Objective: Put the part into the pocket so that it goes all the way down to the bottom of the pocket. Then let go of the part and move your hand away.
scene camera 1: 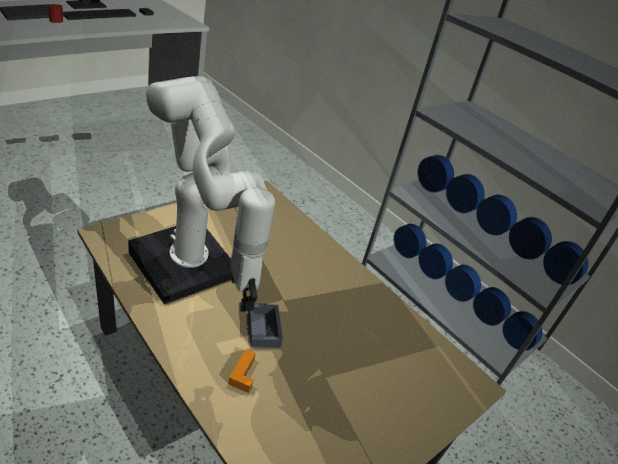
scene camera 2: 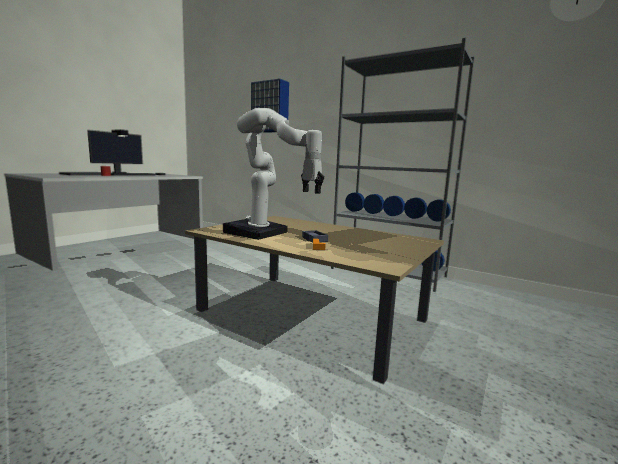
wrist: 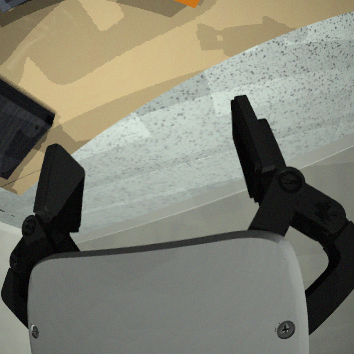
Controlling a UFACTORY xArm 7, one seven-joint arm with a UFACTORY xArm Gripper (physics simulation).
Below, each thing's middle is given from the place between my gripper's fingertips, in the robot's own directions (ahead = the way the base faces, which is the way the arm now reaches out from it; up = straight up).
Right now the pocket block [scene camera 1: 265, 330] is 25 cm below my hand, 16 cm to the left of it and 4 cm behind it.
